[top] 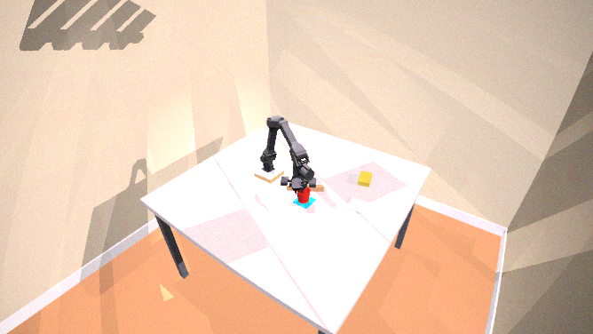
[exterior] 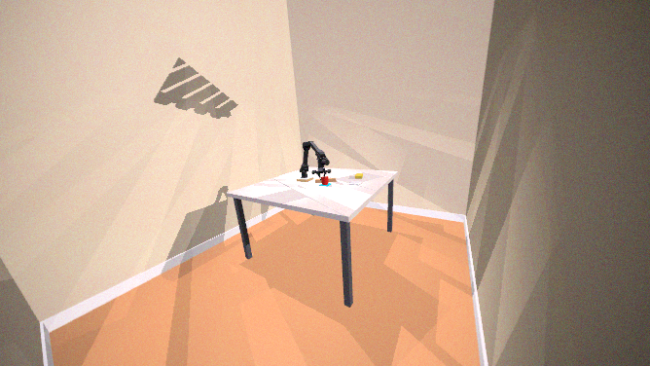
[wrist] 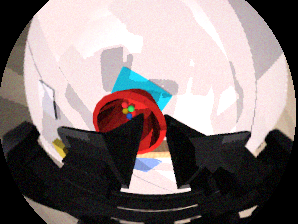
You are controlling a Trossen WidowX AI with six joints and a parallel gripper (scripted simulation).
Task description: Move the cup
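Now: gripper tip 2 cm to the right of the red cup, 2 cm short of it and 1 cm above it. The rest, counted from my gripper tip: pale flat sheet: 26 cm ahead, 19 cm to the left, 4 cm below; then wooden bar: 9 cm to the left, 4 cm below, 4 cm behind; then cyan pad: 5 cm below, 3 cm ahead, 2 cm to the left.
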